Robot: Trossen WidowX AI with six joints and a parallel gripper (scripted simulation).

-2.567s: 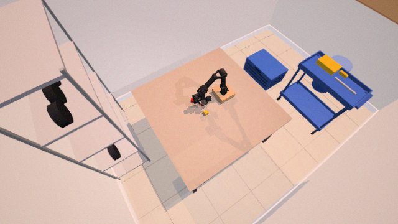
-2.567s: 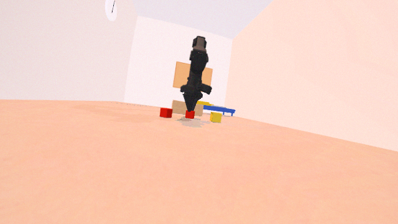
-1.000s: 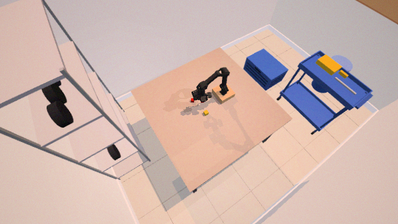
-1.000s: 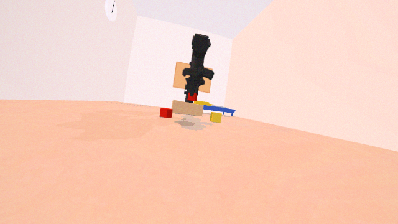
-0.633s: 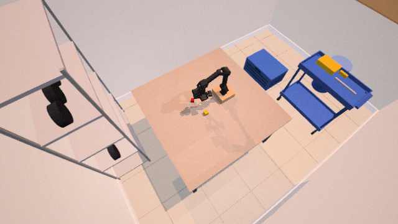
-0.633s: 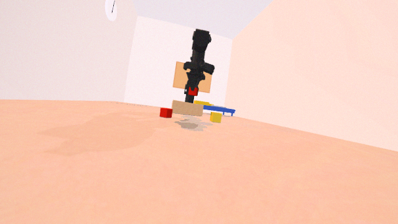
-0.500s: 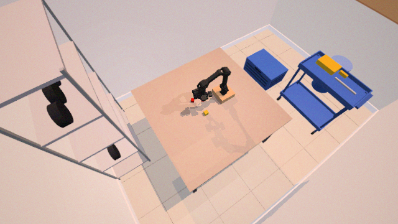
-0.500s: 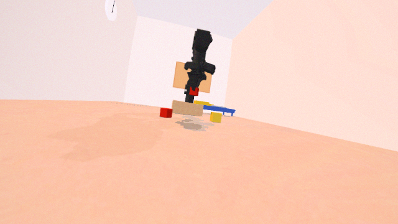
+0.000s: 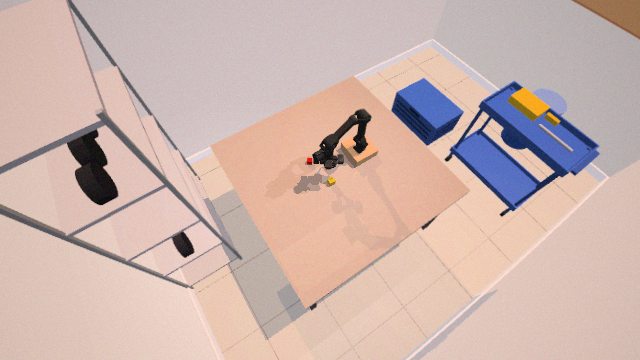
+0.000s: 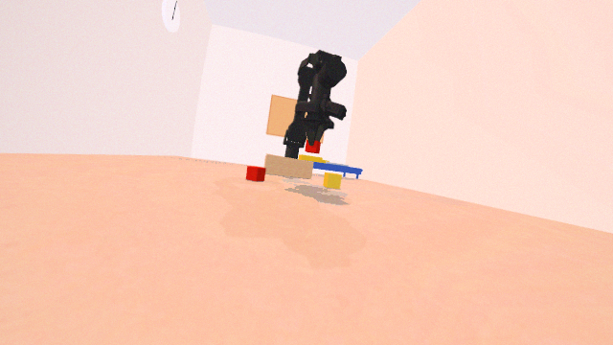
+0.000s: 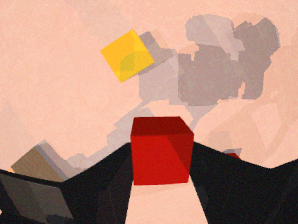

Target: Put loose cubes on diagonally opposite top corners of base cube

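Right now the yellow cube is 90 mm below my gripper tip, 60 mm to the left of it and 20 mm ahead of it.
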